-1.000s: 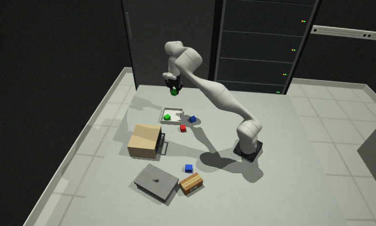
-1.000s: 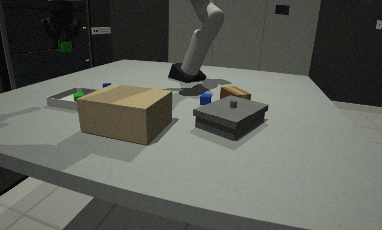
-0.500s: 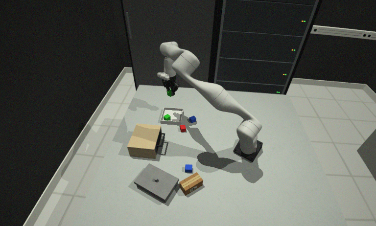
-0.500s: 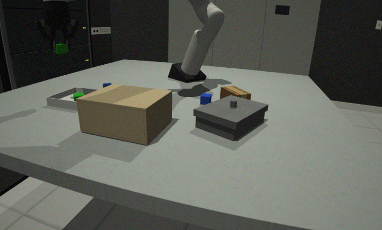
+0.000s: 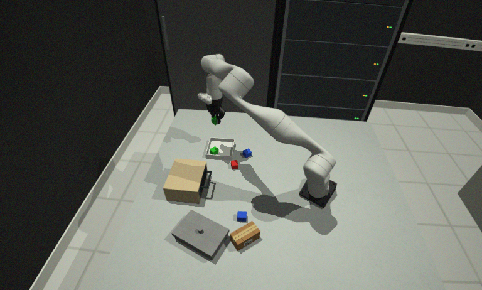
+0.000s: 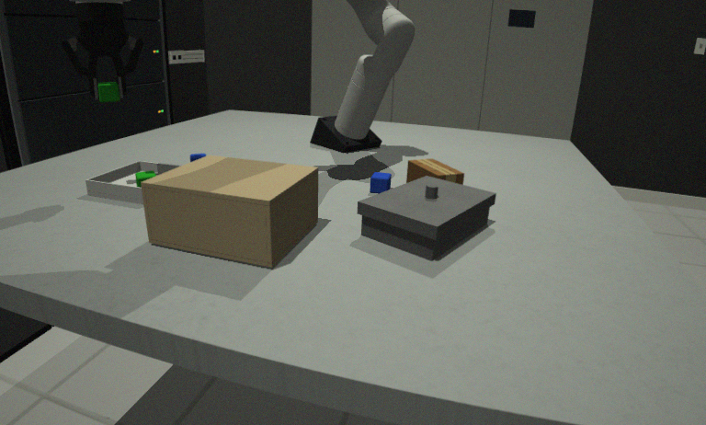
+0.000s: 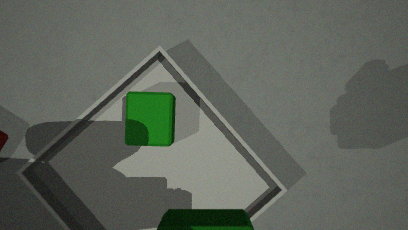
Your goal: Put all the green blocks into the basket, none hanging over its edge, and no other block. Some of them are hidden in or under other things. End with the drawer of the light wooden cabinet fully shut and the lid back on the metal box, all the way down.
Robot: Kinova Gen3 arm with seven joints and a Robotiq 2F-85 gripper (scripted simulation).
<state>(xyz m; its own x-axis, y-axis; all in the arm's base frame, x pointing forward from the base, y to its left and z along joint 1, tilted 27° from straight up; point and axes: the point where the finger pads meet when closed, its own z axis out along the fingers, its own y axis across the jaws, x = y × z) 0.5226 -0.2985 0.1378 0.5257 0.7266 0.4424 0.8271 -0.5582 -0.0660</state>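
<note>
Right now the basket is 3 cm behind my hand, 3 cm to the left of it and 18 cm below it. Round my hand: light wooden cabinet (4 cm ahead, 32 cm to the left, 15 cm below); then cabinet drawer (3 cm ahead, 32 cm to the left, 15 cm below); then red block (14 cm behind, 13 cm to the left, 17 cm below).
</note>
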